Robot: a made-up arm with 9 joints. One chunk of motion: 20 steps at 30 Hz.
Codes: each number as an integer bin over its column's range. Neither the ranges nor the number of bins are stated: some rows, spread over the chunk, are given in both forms.
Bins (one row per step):
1: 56 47 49 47 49 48 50 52 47
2: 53 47 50 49 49 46 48 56 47
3: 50 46 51 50 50 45 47 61 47
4: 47 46 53 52 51 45 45 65 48
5: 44 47 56 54 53 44 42 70 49
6: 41 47 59 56 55 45 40 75 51
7: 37 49 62 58 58 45 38 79 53
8: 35 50 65 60 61 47 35 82 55
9: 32 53 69 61 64 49 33 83 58
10: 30 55 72 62 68 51 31 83 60
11: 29 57 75 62 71 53 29 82 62
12: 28 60 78 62 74 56 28 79 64
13: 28 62 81 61 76 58 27 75 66
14: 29 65 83 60 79 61 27 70 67
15: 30 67 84 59 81 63 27 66 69
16: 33 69 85 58 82 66 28 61 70
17: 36 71 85 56 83 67 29 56 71
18: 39 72 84 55 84 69 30 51 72
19: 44 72 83 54 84 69 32 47 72
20: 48 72 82 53 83 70 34 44 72
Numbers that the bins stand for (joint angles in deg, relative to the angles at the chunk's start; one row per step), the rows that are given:
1: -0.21 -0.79 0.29 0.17 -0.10 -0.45 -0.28 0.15 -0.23
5: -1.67 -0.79 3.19 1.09 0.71 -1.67 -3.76 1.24 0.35
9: -3.12 2.30 8.58 2.01 2.93 -0.15 -7.67 2.03 2.99
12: -3.61 5.91 12.30 2.14 4.95 1.97 -9.84 1.79 4.75
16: -3.00 10.55 15.20 1.62 6.57 5.00 -9.84 0.70 6.51
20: -1.18 12.09 13.96 0.96 6.77 6.21 -7.23 -0.33 7.09
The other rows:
2: -0.58 -0.79 0.71 0.43 -0.10 -1.06 -1.15 0.39 -0.23
3: -0.94 -1.30 1.12 0.57 0.10 -1.36 -1.59 0.70 -0.23
4: -1.30 -1.30 1.95 0.83 0.30 -1.36 -2.45 0.94 0.06
6: -2.03 -0.79 4.43 1.35 1.11 -1.36 -4.63 1.55 0.94
7: -2.52 0.24 5.68 1.62 1.72 -1.36 -5.49 1.79 1.53
8: -2.76 0.76 6.92 1.88 2.32 -0.76 -6.80 1.97 2.11
10: -3.36 3.33 9.82 2.14 3.74 0.45 -8.54 2.03 3.58
11: -3.48 4.36 11.06 2.14 4.34 1.06 -9.40 1.97 4.16
13: -3.61 6.94 13.55 2.01 5.35 2.58 -10.27 1.55 5.33
14: -3.48 8.48 14.37 1.88 5.96 3.48 -10.27 1.24 5.63
15: -3.36 9.52 14.79 1.75 6.36 4.09 -10.27 1.00 6.21
17: -2.64 11.58 15.20 1.35 6.77 5.30 -9.40 0.39 6.80
18: -2.27 12.09 14.79 1.22 6.97 5.91 -8.97 0.09 7.09
19: -1.67 12.09 14.37 1.09 6.97 5.91 -8.10 -0.15 7.09

